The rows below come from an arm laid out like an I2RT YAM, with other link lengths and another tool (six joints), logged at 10 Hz.
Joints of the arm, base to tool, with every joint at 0 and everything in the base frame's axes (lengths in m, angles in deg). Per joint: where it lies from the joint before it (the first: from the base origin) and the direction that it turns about. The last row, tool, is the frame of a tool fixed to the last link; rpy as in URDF.
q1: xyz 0.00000 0.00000 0.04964 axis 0 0 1
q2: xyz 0.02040 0.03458 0.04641 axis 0 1 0
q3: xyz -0.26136 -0.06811 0.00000 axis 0 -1 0
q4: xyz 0.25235 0.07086 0.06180 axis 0 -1 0
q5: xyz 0.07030 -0.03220 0.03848 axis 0 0 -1
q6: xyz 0.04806 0.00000 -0.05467 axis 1 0 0
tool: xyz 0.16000 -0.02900 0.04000 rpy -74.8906 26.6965 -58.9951
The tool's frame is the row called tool.
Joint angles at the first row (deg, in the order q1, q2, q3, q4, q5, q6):
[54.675, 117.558, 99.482, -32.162, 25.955, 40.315]
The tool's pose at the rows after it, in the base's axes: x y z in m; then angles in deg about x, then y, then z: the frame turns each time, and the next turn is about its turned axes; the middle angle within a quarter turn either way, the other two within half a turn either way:
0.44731 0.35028 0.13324 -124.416 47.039 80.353
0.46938 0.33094 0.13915 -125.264 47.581 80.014
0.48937 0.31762 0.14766 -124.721 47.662 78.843
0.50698 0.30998 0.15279 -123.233 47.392 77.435
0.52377 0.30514 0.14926 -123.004 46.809 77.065
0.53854 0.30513 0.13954 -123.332 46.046 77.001
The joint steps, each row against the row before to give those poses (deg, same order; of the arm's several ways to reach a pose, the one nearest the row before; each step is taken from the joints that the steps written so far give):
[-3.890, -0.614, 0.544, 0.132, -1.115, -3.453]
[-3.498, 0.024, 0.922, -0.002, -1.289, -3.410]
[-3.037, 0.241, 1.553, 0.195, -1.792, -3.257]
[-2.514, 0.632, 1.351, 0.965, -2.208, -2.579]
[-2.098, 1.968, 2.144, 0.349, -1.966, -1.988]
[-1.377, 2.906, 2.579, 0.239, -1.422, -1.530]

